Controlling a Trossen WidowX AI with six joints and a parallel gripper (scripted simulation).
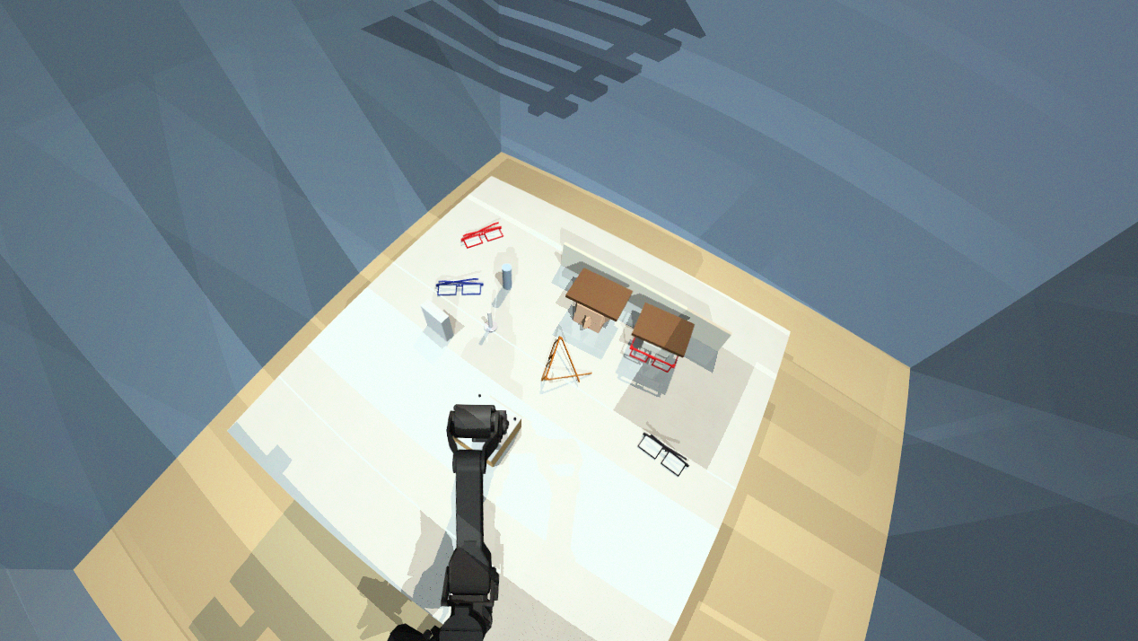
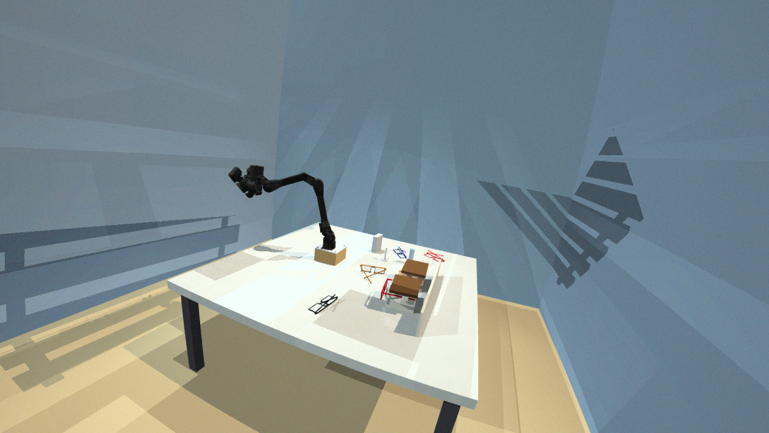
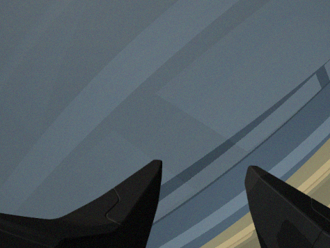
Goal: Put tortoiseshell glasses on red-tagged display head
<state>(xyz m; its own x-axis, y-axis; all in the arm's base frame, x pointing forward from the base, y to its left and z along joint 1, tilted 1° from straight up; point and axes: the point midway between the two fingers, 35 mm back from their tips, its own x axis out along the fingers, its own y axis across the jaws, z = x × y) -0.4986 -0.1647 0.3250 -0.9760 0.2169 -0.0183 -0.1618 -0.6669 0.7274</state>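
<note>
My gripper tip is now 99 cm short of the pale blue cylinder, 39 cm to the right of it and 34 cm above it. From my gripper tip the other things lie so: grey block 74 cm ahead, 48 cm to the left, 34 cm below; then low board 114 cm ahead, 34 cm below, 2 cm to the right.
</note>
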